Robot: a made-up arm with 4 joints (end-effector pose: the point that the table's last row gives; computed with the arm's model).
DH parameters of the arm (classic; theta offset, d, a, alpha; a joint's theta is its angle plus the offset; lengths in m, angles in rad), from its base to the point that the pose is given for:
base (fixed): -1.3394 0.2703 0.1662 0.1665
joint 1: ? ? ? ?
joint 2: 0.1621 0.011 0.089 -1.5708
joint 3: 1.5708 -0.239 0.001 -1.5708
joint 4: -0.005 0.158 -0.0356 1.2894
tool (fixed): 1.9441 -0.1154 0 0
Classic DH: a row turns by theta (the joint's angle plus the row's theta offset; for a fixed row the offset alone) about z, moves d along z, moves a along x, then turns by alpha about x.
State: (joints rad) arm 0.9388 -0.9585 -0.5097 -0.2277
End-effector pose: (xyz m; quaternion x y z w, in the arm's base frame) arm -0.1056 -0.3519 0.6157 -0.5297 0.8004 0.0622 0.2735
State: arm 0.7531 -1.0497 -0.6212 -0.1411
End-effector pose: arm -0.1418 -0.3483 0.5840 -0.4607 0.8109 0.0078 0.3607
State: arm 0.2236 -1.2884 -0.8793 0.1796
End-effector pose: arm -0.2278 -0.2720 0.4849 -0.1929 0.7810 -0.2180 0.5526
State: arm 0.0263 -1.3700 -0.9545 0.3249
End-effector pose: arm -0.2398 -0.2262 0.4482 -0.0784 0.7358 -0.3199 0.5918
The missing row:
joint 1: 1.3425 0.139 0.0783 -1.6088
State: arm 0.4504 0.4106 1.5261 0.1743
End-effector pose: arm 0.2530 0.1220 0.6687 -0.6703 -0.6777 0.2275 0.1995
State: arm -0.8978 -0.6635 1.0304 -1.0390
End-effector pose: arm -0.0307 -0.0311 0.6701 0.5847 0.4112 0.5031 0.4857
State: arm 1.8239 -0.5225 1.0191 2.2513
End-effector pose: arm -0.1846 -0.1154 0.5328 0.1504 0.5654 -0.6618 0.4688
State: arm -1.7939 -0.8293 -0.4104 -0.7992
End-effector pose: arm -0.0764 -0.0267 0.6705 0.6291 0.7050 0.1885 0.2677
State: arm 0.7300 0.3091 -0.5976 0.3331
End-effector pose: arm 0.0908 -0.0517 0.7491 0.4318 -0.8418 0.3047 0.1095
